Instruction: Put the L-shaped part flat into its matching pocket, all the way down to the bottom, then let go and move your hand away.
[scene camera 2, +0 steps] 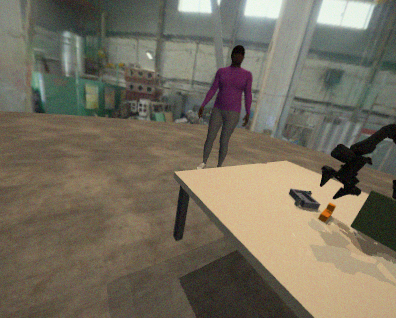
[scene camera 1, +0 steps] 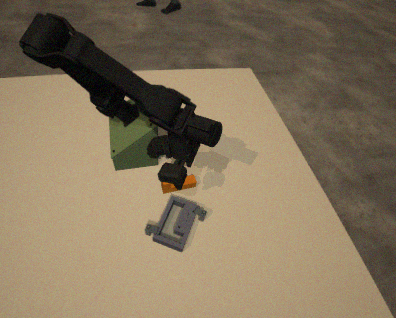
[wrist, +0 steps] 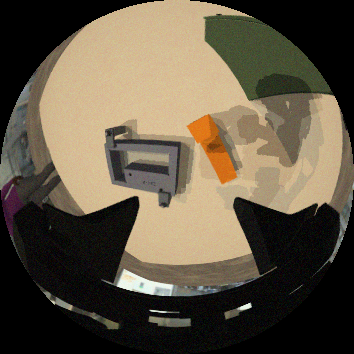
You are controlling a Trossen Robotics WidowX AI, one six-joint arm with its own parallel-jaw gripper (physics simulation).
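The orange L-shaped part [scene camera 1: 188, 184] [scene camera 2: 325, 215] [wrist: 222, 162] lies on the table beside the grey pocket fixture [scene camera 1: 185, 220] [scene camera 2: 312, 205] [wrist: 152, 180]. It appears to rest on its long leg with the short leg sticking up, outside the pocket. The fixture's L-shaped opening faces up, with a small lug at each of two sides. My gripper [scene camera 1: 185, 175] [scene camera 2: 329, 190] [wrist: 188, 202] is open and empty, held above the table near the orange part. In scene camera 1 a finger hides some of the part.
A large green block with a sloped top [scene camera 1: 131, 134] [scene camera 2: 377, 217] [wrist: 270, 55] stands near the orange part, on the side away from the fixture. The arm [scene camera 1: 115, 75] reaches over it. A person in a purple top [scene camera 2: 232, 90] stands beyond the table.
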